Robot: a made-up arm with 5 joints.
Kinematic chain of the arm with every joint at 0, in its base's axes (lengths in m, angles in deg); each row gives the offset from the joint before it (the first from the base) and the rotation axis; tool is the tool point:
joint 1: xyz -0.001 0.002 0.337 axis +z
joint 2: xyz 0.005 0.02 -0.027 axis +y
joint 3: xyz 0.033 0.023 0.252 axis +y
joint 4: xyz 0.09 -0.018 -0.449 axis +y
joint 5: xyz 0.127 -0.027 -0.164 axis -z
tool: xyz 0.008 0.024 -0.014
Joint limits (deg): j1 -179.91..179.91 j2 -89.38..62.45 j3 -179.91..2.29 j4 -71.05..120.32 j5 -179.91..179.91
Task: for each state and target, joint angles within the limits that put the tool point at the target. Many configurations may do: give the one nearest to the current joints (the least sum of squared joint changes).
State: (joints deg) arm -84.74 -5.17 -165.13 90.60 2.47
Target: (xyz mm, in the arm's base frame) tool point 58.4 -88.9 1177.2
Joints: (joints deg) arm -68.28 -7.09 -168.90 78.29 3.00
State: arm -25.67 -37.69 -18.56 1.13 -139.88
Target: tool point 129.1 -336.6 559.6
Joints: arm -66.46 -74.44 -3.20 -31.50 -142.00
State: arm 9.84 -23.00 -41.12 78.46 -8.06
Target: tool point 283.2 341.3 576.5
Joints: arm 47.07 -47.50 -56.04 82.96 -9.71
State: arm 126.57 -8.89 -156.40 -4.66 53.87
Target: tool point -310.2 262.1 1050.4
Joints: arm 139.07 17.09 -134.25 -38.70 53.05
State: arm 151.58 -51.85 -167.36 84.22 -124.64
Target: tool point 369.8 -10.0 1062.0
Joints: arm 176.61 -43.92 -164.29 77.21 -126.69
